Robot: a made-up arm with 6 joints.
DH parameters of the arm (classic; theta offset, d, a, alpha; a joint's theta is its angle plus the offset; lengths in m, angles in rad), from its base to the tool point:
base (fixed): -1.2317 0 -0.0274 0
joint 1: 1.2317 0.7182 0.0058 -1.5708
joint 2: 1.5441 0 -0.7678 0
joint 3: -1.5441 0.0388 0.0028 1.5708
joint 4: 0 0.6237 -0.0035 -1.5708
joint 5: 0 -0.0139 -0.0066 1.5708
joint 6: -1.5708 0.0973 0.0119 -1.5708
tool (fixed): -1.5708 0.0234 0 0
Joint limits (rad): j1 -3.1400..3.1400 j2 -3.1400..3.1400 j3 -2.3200..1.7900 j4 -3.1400..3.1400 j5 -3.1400..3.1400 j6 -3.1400..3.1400
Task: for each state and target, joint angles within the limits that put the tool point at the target. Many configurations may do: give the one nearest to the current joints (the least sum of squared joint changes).
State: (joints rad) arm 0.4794 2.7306 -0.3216 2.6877 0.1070 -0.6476
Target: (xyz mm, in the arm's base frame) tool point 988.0 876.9 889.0
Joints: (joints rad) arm 0.6444 1.9356 -0.9966 2.7274 0.2019 -0.6214
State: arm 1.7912 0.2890 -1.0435 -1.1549 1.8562 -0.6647
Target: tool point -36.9 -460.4 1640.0
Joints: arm 1.4010 0.1228 -1.4161 -1.2190 1.9296 -0.6513
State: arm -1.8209 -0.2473 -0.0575 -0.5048 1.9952 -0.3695
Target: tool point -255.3 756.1 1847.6
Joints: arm -1.2948 -0.5604 -0.1647 -0.5429 1.7269 -0.4361
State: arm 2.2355 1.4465 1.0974 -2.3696 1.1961 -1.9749
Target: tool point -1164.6 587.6 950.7
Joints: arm 2.6829 0.9817 1.0140 -2.3989 1.2300 -1.9614
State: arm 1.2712 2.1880 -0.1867 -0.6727 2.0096 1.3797
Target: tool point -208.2 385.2 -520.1
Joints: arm 2.0559 2.6719 0.2803 -0.5319 2.1751 1.3747
